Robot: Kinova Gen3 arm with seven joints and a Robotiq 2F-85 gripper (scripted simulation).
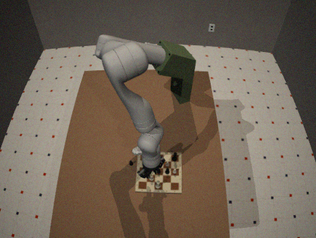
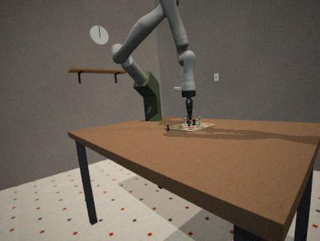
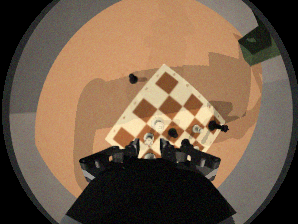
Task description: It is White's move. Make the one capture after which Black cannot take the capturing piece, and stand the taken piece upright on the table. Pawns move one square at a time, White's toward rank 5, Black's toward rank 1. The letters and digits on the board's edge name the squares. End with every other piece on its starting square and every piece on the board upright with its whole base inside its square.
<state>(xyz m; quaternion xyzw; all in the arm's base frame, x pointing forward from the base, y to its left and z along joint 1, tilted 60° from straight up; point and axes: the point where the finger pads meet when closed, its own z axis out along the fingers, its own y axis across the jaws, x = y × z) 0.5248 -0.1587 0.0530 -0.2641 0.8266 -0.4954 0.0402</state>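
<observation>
My gripper is now 7 cm above the chessboard, 4 cm to the right of it and 3 cm past it. The rest, counted from my hand: tall black piece (13 cm to the left, 8 cm behind, 3 cm below).
</observation>
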